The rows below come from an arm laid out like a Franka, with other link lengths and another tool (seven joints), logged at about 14 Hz.
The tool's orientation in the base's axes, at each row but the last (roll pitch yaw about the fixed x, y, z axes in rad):
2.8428, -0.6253, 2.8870
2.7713, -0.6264, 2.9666
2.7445, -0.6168, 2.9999
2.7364, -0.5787, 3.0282
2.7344, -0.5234, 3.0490
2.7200, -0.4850, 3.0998
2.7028, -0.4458, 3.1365
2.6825, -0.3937, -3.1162
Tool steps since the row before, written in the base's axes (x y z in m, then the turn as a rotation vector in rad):
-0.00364, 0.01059, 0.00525, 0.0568, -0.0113, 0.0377
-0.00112, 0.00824, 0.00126, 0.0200, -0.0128, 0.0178
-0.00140, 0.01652, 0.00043, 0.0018, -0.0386, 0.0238
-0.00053, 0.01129, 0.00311, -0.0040, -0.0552, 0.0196
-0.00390, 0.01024, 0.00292, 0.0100, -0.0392, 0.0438
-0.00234, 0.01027, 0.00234, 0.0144, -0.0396, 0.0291
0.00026, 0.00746, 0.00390, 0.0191, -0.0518, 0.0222
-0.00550, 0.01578, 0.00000, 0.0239, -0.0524, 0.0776
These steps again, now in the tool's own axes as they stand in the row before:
0.00809, 0.00910, 0.00214, -0.0248, 0.0222, -0.0606
0.00279, 0.00721, 0.00330, -0.0073, 0.0014, -0.0287
0.00328, 0.01420, 0.00791, 0.0079, -0.0259, -0.0364
0.00321, 0.01089, 0.00291, 0.0088, -0.0439, -0.0380
0.00564, 0.00908, 0.00379, 0.0101, -0.0173, -0.0562
0.00354, 0.00959, 0.00345, -0.0006, -0.0220, -0.0463
0.00148, 0.00829, -0.00010, -0.0079, -0.0347, -0.0477
0.00471, 0.01340, 0.00881, 0.0089, -0.0119, -0.0955

